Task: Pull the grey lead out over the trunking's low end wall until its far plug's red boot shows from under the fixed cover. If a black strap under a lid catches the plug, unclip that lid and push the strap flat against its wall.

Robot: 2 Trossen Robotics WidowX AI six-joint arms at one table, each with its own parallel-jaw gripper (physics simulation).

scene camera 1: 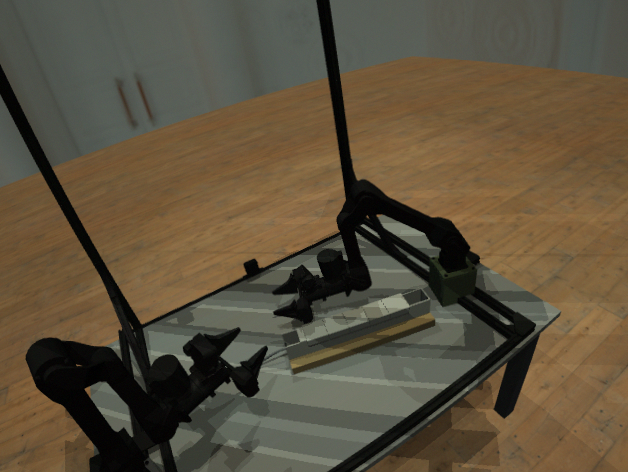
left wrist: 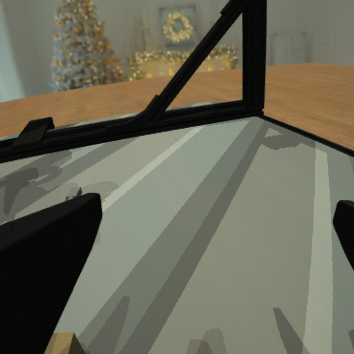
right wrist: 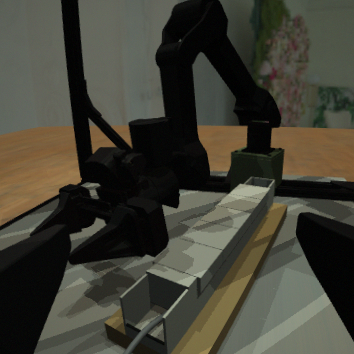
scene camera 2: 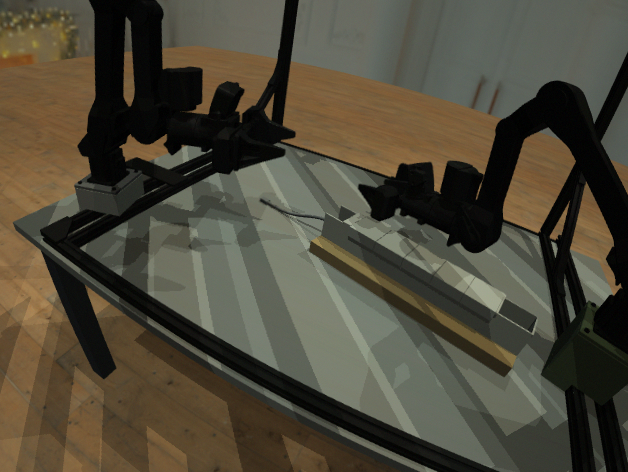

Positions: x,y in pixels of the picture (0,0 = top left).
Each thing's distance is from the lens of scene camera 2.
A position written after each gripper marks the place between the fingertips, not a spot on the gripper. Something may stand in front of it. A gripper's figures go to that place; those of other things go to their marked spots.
left gripper [scene camera 2: 372,183]: 0.75 m
right gripper [scene camera 2: 290,143]: 0.58 m
